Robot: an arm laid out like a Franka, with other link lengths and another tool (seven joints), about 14 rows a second.
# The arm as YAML. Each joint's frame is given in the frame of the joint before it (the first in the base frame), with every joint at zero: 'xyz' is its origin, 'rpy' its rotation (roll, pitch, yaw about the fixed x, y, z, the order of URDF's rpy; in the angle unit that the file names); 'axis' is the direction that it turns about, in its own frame. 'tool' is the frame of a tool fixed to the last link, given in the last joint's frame.
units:
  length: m
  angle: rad
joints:
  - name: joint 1
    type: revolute
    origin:
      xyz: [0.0, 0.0, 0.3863]
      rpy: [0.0, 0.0, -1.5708]
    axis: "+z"
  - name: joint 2
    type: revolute
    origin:
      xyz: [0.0, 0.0, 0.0]
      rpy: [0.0, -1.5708, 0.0]
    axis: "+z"
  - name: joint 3
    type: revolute
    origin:
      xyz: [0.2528, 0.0, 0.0]
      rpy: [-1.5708, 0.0, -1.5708]
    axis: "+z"
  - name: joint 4
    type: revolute
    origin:
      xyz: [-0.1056, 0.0, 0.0]
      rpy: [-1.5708, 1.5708, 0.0]
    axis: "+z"
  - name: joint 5
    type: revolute
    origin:
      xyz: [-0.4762, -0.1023, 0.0]
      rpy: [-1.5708, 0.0, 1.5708]
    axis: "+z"
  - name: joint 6
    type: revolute
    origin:
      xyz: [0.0, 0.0, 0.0]
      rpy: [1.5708, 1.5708, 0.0]
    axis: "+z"
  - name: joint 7
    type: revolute
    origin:
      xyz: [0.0, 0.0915, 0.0]
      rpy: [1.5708, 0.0, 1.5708]
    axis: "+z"
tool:
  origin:
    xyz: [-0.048, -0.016, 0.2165]
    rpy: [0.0, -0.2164, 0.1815]
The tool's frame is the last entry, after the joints.
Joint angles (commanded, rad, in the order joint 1, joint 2, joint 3, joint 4, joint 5, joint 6, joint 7), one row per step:
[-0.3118 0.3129 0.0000 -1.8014 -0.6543 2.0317 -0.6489]
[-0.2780 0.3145 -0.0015 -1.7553 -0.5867 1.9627 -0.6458]
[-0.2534 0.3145 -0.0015 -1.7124 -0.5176 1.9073 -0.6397]
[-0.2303 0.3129 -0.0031 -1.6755 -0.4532 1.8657 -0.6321]
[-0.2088 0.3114 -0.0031 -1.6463 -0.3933 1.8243 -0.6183]
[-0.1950 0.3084 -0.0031 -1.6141 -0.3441 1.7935 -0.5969]
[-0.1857 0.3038 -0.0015 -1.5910 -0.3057 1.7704 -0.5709]
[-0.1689 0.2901 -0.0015 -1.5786 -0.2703 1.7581 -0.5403]
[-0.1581 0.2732 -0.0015 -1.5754 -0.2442 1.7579 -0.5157]
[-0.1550 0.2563 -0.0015 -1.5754 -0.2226 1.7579 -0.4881]
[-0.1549 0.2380 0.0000 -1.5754 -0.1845 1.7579 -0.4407]
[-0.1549 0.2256 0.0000 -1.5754 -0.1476 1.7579 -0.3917]
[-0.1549 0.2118 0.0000 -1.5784 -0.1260 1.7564 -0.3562]
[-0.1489 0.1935 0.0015 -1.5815 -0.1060 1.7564 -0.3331]
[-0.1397 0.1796 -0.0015 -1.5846 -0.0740 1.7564 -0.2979]
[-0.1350 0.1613 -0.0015 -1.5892 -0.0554 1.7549 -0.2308]
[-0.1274 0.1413 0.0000 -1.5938 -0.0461 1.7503 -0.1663]
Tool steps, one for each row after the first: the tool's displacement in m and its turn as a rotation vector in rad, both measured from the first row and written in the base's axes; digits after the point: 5 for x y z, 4 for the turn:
[0.00813 0.02502 0.01530 0.0394 -0.0015 -0.0387]
[0.01529 0.04799 0.02984 0.0859 -0.0127 -0.0768]
[0.02248 0.07029 0.04318 0.1327 -0.0290 -0.1064]
[0.02692 0.09378 0.05314 0.1791 -0.0375 -0.1367]
[0.03231 0.11129 0.06685 0.2159 -0.0598 -0.1696]
[0.03598 0.12601 0.07818 0.2447 -0.0806 -0.2017]
[0.04046 0.14489 0.09089 0.2714 -0.1090 -0.2259]
[0.04387 0.15812 0.10217 0.2919 -0.1389 -0.2432]
[0.04500 0.16573 0.11221 0.3080 -0.1671 -0.2698]
[0.04611 0.17666 0.12240 0.3379 -0.2041 -0.3214]
[0.04704 0.18649 0.12905 0.3664 -0.2342 -0.3768]
[0.04669 0.19276 0.13592 0.3825 -0.2553 -0.4156]
[0.04741 0.20306 0.14606 0.4007 -0.2759 -0.4335]
[0.04829 0.21561 0.15311 0.4279 -0.2951 -0.4688]
[0.04815 0.22609 0.16256 0.4391 -0.3246 -0.5319]
[0.04741 0.23752 0.17318 0.4429 -0.3505 -0.5860]

